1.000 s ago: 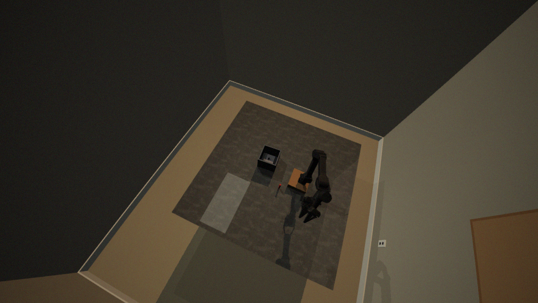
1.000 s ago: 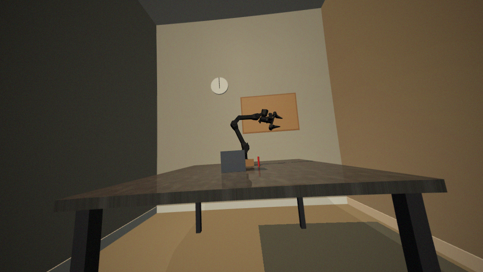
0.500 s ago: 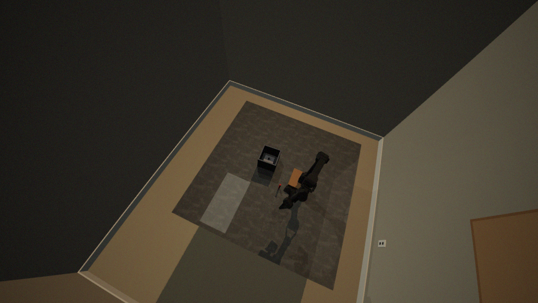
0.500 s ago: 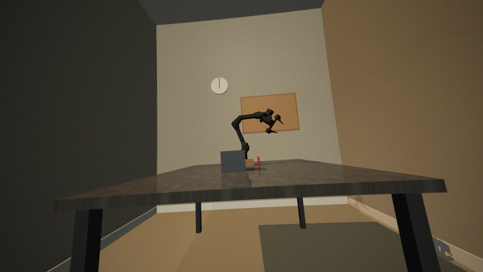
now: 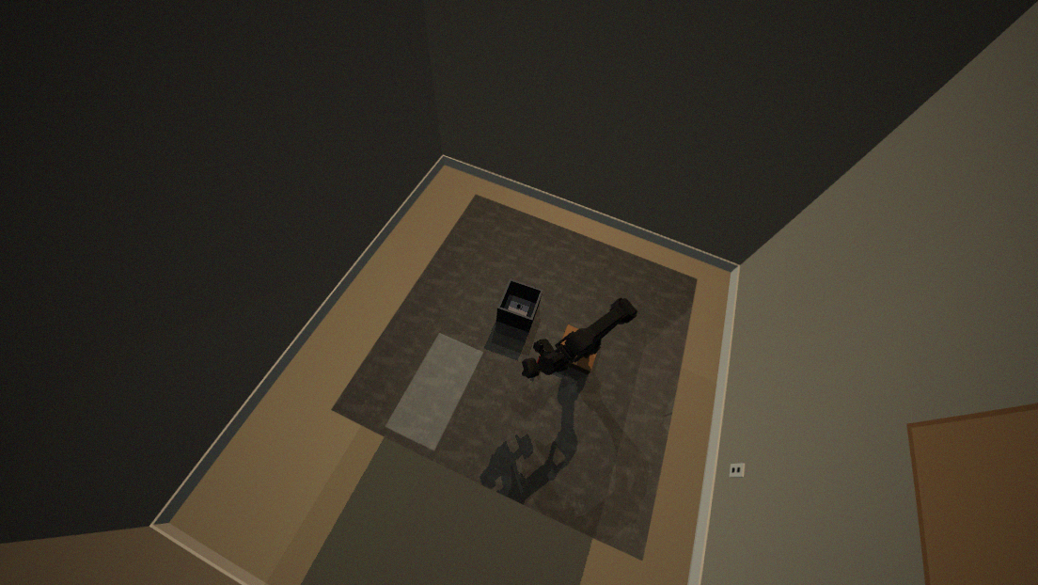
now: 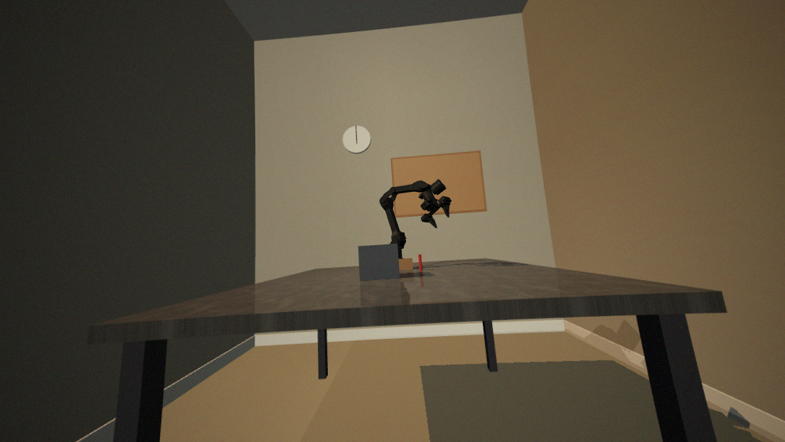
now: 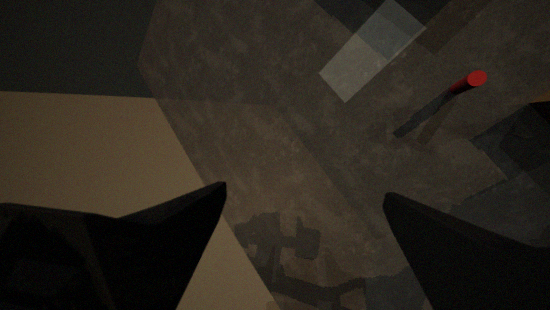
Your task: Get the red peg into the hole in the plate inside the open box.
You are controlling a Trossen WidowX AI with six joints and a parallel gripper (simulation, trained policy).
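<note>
My gripper tip is now 1 cm short of the red peg, 13 cm to the left of it and 19 cm above it. Round my gripper tip: plate 21 cm ahead, 29 cm to the right, 19 cm below.
</note>
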